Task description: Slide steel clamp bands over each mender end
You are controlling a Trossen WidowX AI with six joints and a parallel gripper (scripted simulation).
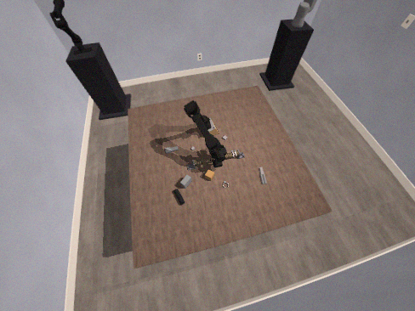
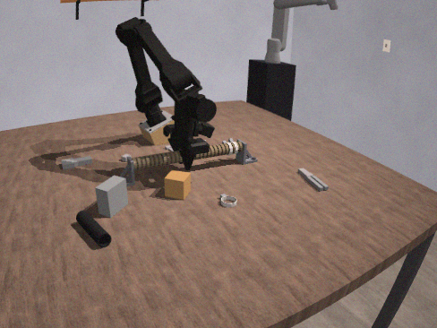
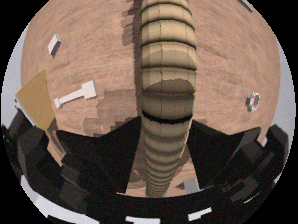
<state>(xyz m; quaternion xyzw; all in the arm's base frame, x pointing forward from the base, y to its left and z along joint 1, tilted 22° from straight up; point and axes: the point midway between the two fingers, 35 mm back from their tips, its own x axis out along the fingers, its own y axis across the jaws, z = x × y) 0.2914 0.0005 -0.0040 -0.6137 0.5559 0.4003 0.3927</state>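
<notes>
Right now the orange cube is 110 mm ahead of my hand, 60 mm to the right of it and 30 mm below it. The rest, counted from my hand: grey cube (130 mm ahead, 230 mm to the right, 20 mm below); then black cylinder (220 mm ahead, 290 mm to the right, 30 mm below).
</notes>
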